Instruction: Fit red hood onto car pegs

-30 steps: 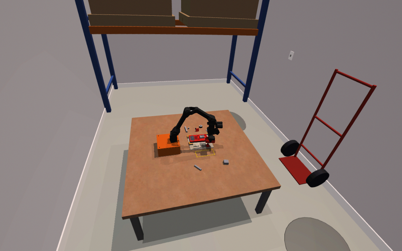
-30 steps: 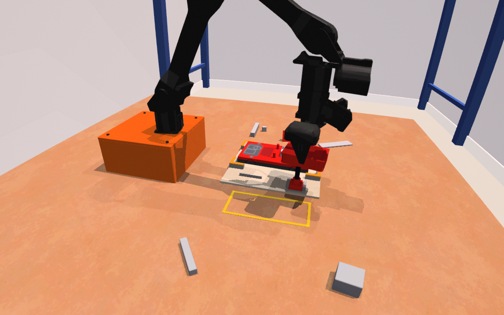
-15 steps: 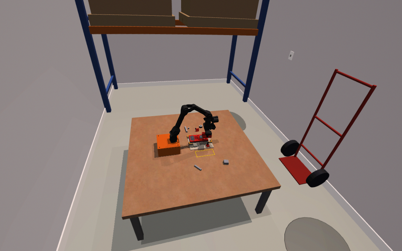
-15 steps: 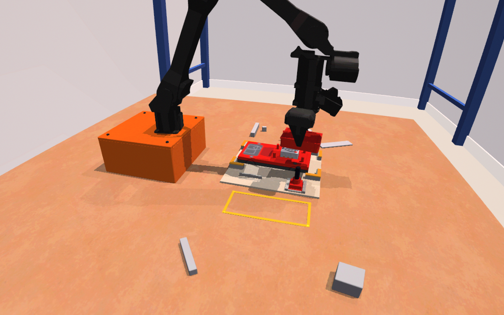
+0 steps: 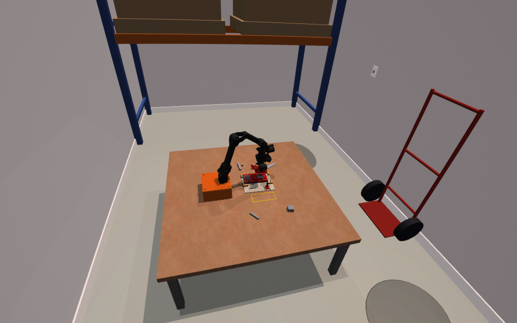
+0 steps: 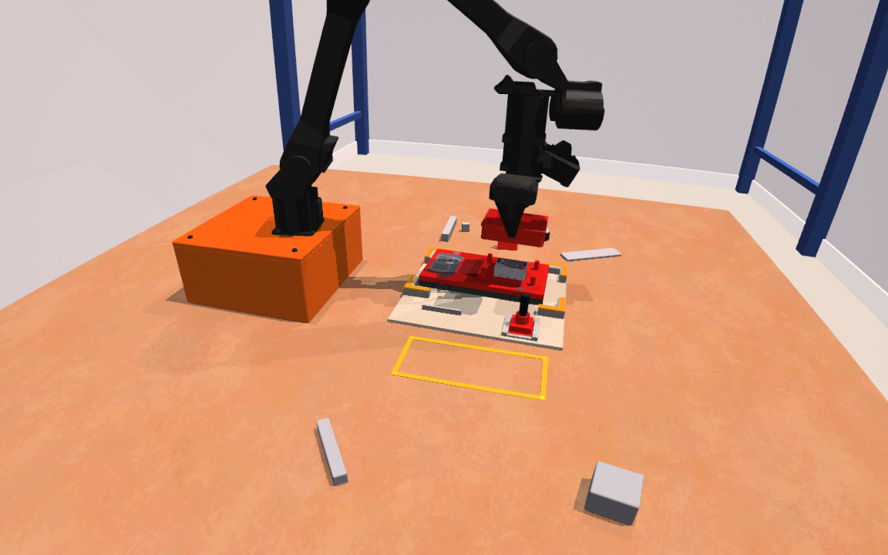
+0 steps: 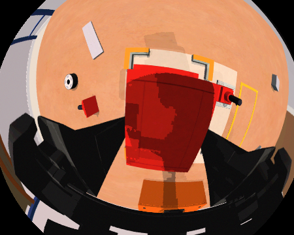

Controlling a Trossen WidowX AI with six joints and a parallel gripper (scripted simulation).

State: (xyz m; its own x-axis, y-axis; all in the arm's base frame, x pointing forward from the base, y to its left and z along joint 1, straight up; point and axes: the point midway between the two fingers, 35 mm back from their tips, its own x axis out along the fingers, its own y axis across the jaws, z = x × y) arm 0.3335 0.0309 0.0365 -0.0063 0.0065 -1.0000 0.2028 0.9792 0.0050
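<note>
The grey engine block lies 1 cm to the left of my gripper tip and 8 cm below it. Round my gripper tip: black wheel (8 cm ahead, 22 cm to the left, 10 cm below); red hood (1 cm above); cream jig (3 cm behind, 2 cm to the right, 9 cm below).
</note>
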